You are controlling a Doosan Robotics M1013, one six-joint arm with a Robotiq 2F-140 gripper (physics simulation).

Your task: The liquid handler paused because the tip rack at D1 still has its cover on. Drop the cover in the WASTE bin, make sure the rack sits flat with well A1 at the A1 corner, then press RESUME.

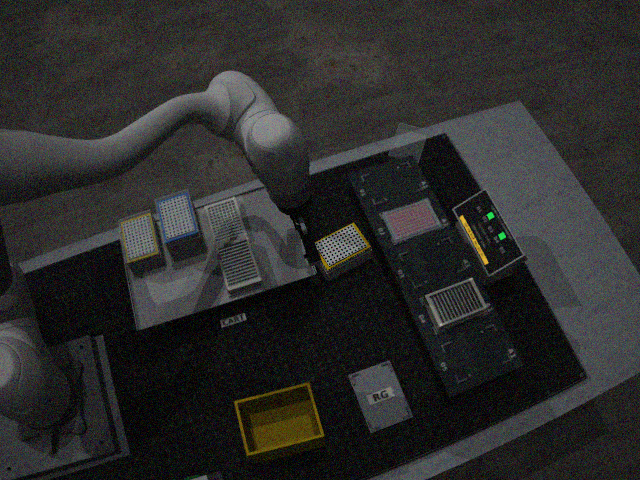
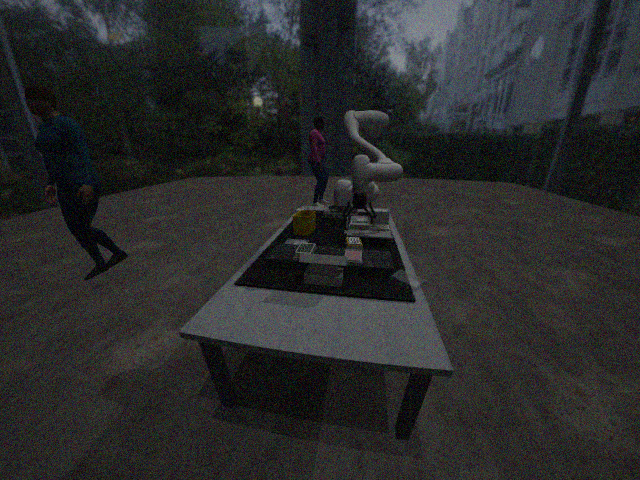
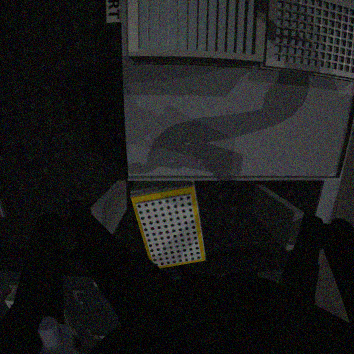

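Seen in the pictures: gripper, fingertip midpoint: (image 2: 358, 228) (image 3: 190, 196); arm's base at its link origin: (image 1: 51, 401) (image 2: 342, 209).
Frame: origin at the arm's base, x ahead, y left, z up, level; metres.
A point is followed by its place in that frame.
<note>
A yellow-rimmed tip rack (image 1: 342, 245) {x 0.770, y 0.249, z 0.032 m} (image 3: 168, 228) {x 0.759, y 0.248, z 0.032 m} (image 2: 353, 241) {x 0.783, y 0.251, z 0.032 m} with a white dotted top lies askew on the black mat (image 1: 310, 335) {x 0.651, y 0.063, z -0.032 m}, between the cart tray (image 1: 175, 302) {x 0.350, y 0.187, z 0.028 m} and the dark deck (image 1: 465, 356) {x 0.980, y -0.086, z 0.022 m}. No cover shows on it. A faint see-through shape (image 1: 410, 140) {x 1.039, y 0.559, z -0.007 m} (image 3: 279, 214) sits at the far end of the deck; I cannot tell whether it is the cover. The yellow waste bin (image 1: 248, 431) {x 0.475, y -0.147, z 0.022 m} (image 2: 304, 222) {x 0.628, y -0.118, z 0.063 m} stands at the front of the mat. The control panel (image 1: 478, 248) {x 1.080, y 0.149, z 0.069 m} with two green buttons is right of the deck. My gripper (image 1: 301, 227) {x 0.688, y 0.261, z 0.078 m} is open and empty, just left of the rack.
The cart tray holds a yellow-rimmed rack (image 1: 138, 238) {x 0.287, y 0.340, z 0.099 m}, a blue-rimmed rack (image 1: 176, 216) {x 0.394, y 0.358, z 0.131 m}, a grid plate (image 1: 223, 211) {x 0.497, y 0.409, z 0.036 m} and a slotted trough (image 1: 237, 263) {x 0.516, y 0.243, z 0.056 m}. The deck carries a pink plate (image 1: 410, 219) {x 0.951, y 0.282, z 0.035 m} and a slotted trough (image 1: 455, 302) {x 0.989, y 0.039, z 0.046 m}. A grey RG pad (image 1: 379, 413) {x 0.764, y -0.157, z -0.024 m} lies near the bin. Two people (image 2: 71, 175) (image 2: 316, 154) move nearby.
</note>
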